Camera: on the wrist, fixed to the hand. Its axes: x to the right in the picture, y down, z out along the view.
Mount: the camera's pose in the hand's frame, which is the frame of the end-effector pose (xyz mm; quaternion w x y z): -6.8 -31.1 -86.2 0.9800 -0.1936 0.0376 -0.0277
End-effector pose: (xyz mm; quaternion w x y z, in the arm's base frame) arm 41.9 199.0 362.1 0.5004 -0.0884 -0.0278 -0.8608
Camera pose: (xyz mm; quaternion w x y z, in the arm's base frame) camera 7.5 208.5 277.4 0.4505 -0.1504 0.1558 -0.8661
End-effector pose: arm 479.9 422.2 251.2 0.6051 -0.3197 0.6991 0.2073
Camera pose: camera 440.5 343.1 276.5 0.5105 -0.4576 0.6588 0.3097
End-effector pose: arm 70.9 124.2 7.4 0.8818 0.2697 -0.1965 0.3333
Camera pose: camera 102.1 153.5 -73.9 0.9330 0.0865 -0.2165 0.2743
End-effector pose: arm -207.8 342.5 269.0 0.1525 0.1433 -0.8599 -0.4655
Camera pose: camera -164.2 263.6 286.7 0.1966 0.1522 -0.7429 -0.6215
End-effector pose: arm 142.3 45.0 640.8 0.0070 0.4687 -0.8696 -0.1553
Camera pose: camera 185.0 11.9 715.1 0.1260 0.4879 -0.8089 -0.3031
